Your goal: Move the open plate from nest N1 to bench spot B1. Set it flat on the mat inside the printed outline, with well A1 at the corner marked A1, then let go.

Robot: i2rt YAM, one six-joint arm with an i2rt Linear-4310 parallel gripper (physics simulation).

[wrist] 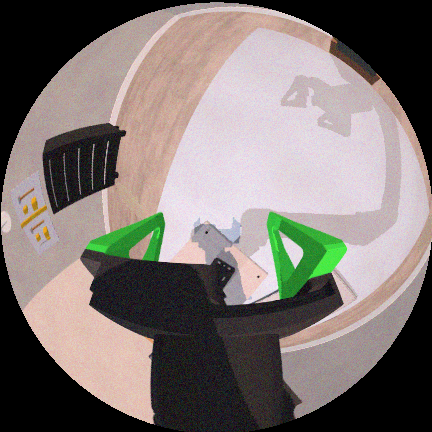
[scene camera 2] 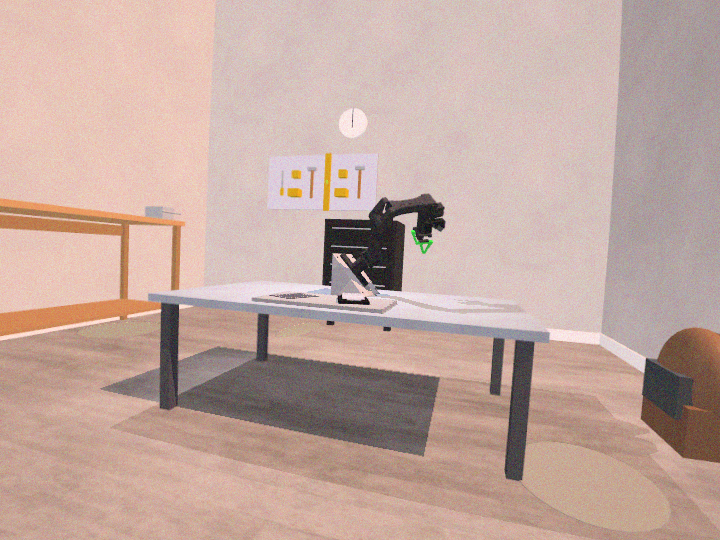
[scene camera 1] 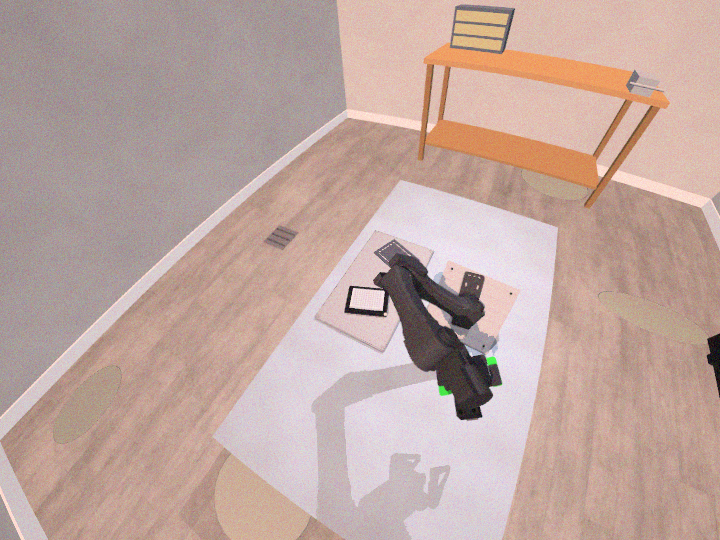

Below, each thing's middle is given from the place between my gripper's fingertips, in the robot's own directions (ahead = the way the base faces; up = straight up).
Labels:
The perforated mat (scene camera 1: 376,330) is 410 mm ahead of my hand, 340 mm to the right of it and 240 mm below it.

